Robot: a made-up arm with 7 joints.
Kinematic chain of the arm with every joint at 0, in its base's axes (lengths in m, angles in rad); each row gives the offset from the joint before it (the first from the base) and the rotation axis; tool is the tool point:
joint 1: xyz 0 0 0 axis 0 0.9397 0.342
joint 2: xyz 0 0 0 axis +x
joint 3: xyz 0 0 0 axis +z
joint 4: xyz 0.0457 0 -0.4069 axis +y
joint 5: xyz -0.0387 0 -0.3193 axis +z
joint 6: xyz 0 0 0 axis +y
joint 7: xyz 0 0 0 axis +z
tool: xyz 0 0 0
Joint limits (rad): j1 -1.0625..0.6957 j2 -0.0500..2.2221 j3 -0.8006..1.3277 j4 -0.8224..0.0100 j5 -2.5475..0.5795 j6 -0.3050..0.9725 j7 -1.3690..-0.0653
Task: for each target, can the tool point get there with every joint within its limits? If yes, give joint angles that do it. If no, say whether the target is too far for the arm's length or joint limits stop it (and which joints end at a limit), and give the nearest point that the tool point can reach.
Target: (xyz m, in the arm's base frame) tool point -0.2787 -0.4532 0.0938
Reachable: no: joint limits stop it (at a limit: joint 1, joint 2, joint 3, joint 4) | nearest point -0.2047 -0.2177 -0.6330 | short by 0.768 m
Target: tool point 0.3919 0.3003 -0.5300
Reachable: yes | joints -0.4155 0.3228 0.7998 -0.5058 -0.8356 0.0538 -1.1655
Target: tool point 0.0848 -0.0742 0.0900
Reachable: no: joint limits stop it (at a limit: joint 1, joint 2, joint 4) | nearest point 0.6290 -0.2593 -0.1648 | short by 0.629 m
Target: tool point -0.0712 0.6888 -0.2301
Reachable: yes | joints 0.2357 1.2738 -0.5406 -0.1100 -1.9344 0.2160 -0.6478
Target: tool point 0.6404 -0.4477 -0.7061
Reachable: no: too far | nearest point 0.4703 -0.2435 -0.4875 | short by 0.344 m
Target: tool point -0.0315 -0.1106 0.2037
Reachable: no: joint limits stop it (at a limit: joint 2, joint 3, joint 4) | nearest point -0.0590 0.3698 0.5914 | short by 0.618 m
